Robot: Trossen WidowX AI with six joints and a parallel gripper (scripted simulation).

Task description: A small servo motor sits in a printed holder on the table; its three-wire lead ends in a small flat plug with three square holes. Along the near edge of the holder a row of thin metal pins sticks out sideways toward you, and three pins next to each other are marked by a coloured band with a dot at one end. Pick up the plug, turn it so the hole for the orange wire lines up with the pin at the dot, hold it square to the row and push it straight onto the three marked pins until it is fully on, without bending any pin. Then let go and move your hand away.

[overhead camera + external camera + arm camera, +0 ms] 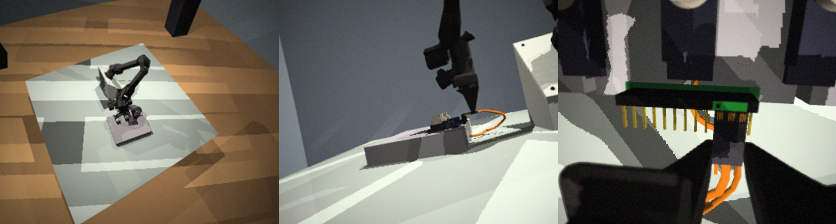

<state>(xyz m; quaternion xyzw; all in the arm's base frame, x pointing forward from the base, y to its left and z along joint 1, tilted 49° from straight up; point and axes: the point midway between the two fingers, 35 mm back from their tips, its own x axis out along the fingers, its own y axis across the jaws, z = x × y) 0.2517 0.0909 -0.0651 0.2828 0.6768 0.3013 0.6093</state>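
The green band lies 3 cm ahead of my gripper tip. Round my gripper tip: printed holder 19 cm ahead, 5 cm below, 2 cm to the left.
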